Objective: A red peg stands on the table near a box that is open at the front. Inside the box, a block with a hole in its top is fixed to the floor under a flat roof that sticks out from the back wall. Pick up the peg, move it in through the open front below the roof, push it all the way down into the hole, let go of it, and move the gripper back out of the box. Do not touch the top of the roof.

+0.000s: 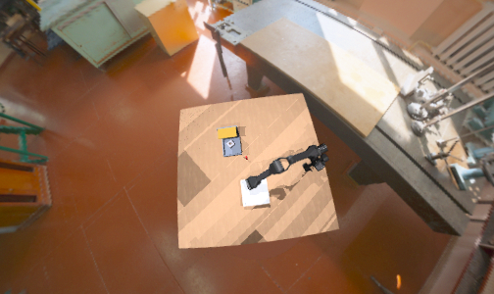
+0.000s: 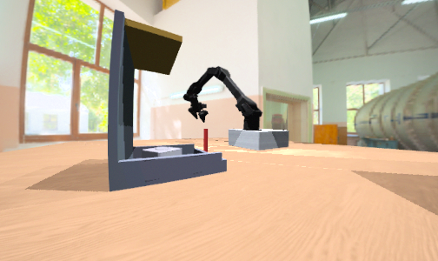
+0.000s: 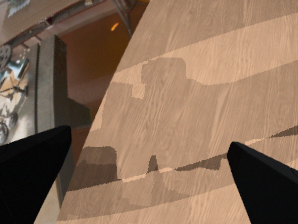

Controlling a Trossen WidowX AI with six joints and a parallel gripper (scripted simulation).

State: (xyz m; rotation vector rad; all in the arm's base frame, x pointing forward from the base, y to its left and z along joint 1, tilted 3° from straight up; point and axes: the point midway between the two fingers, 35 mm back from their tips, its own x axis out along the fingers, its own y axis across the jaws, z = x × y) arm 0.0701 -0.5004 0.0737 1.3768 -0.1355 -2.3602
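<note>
Now: gripper tip 170 mm short of the red peg, 530 mm to the right of it and 110 mm above it. Round my gripper tip: back wall (380 mm ahead, 660 mm to the left, 30 mm below); yellow-brown roof (330 mm ahead, 660 mm to the left, 70 mm above).
</note>
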